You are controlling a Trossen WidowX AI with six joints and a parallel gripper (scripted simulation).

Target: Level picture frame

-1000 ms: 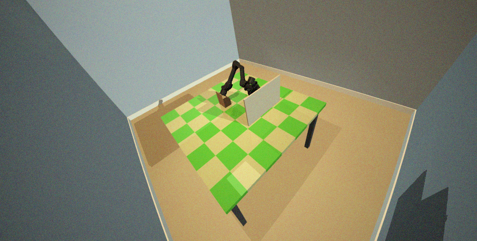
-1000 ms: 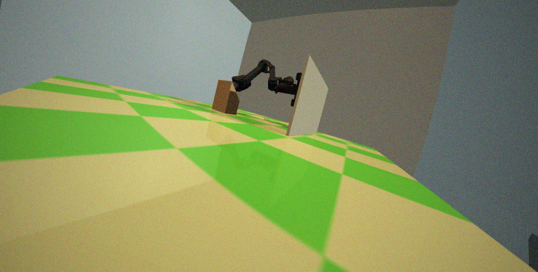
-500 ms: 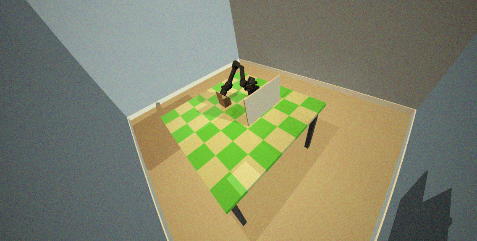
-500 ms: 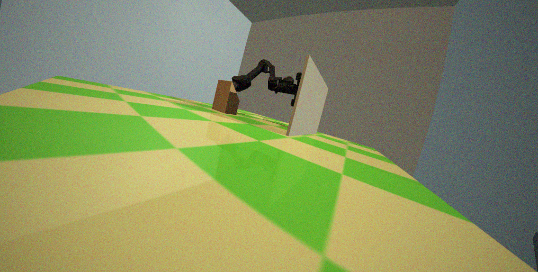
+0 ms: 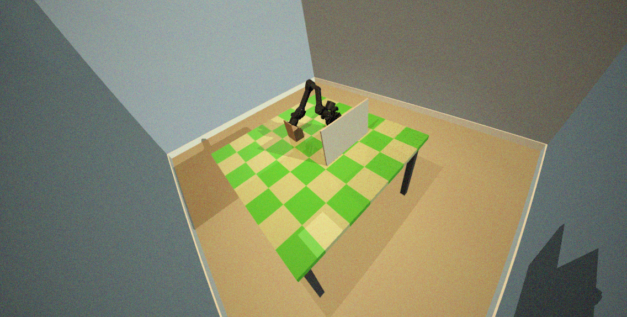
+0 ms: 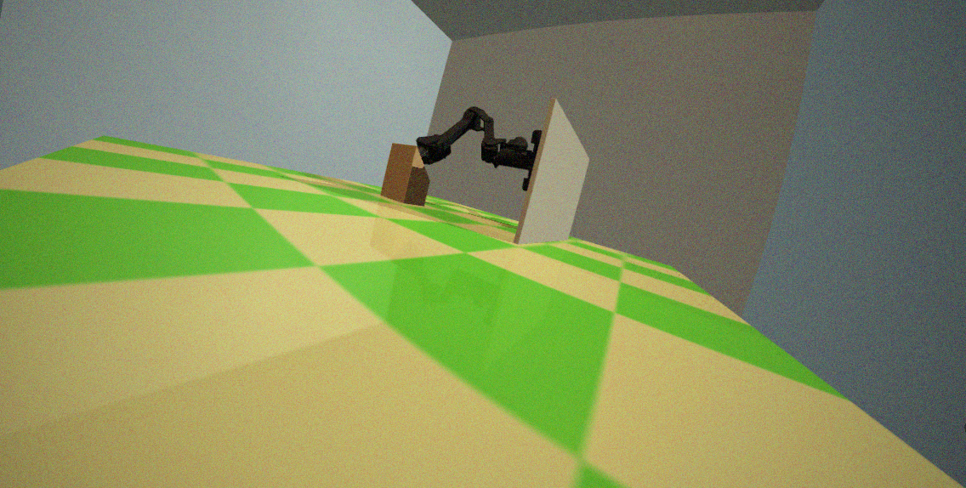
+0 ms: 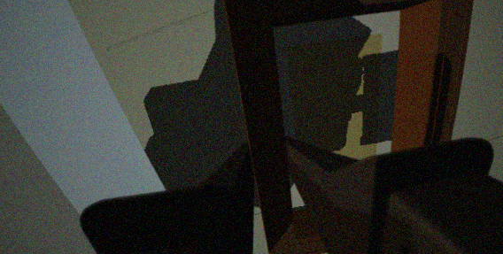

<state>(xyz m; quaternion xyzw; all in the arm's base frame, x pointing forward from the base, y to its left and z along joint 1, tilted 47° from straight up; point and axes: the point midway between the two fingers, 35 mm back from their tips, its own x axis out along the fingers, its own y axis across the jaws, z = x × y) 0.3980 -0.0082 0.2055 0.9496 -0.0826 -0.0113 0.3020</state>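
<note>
Right now my gripper tip is 10 mm short of the picture frame and 50 mm above it. The rest, counted from my gripper tip: wall panel (20 mm ahead, 10 mm to the right, 70 mm below).
</note>
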